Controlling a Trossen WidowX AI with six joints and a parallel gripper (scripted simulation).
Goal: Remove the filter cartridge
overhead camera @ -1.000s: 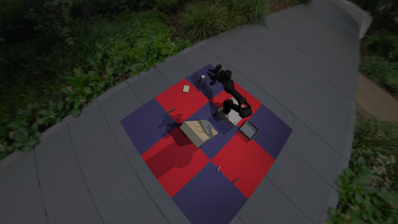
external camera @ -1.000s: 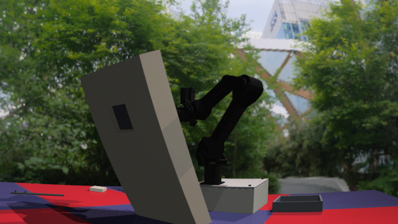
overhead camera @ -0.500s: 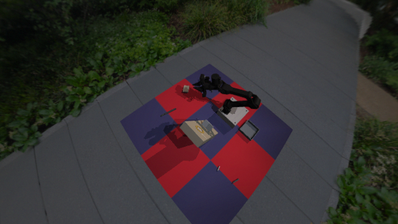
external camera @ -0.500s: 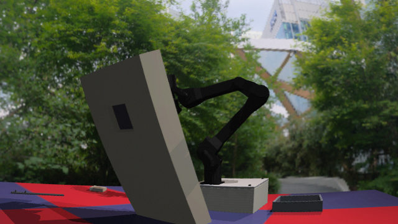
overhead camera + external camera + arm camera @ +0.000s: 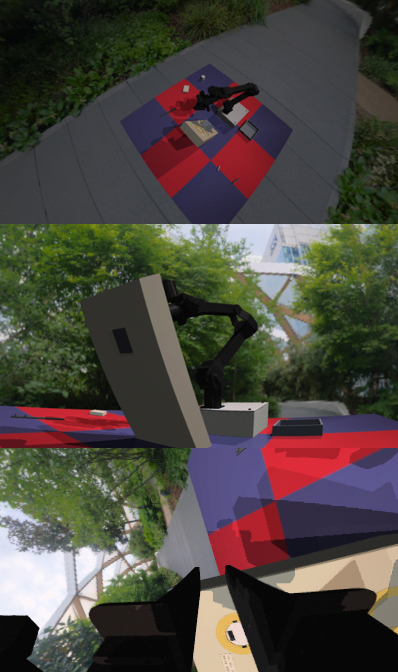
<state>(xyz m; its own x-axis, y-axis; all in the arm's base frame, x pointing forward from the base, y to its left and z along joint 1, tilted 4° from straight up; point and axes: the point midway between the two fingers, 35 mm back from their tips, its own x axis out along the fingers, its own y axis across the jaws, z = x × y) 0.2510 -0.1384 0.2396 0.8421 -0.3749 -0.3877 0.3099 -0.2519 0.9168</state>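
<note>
The round grey filter cartridge lies 130 mm to the left of my gripper tip, 80 mm ahead of it and 50 mm below it. Also, from my gripper tip: dark grey tray: 440 mm to the left, 330 mm behind, 280 mm below; then small tan block: 360 mm to the right, 290 mm below, 240 mm behind; then tan service panel: 130 mm to the left, 130 mm below, 40 mm ahead.
</note>
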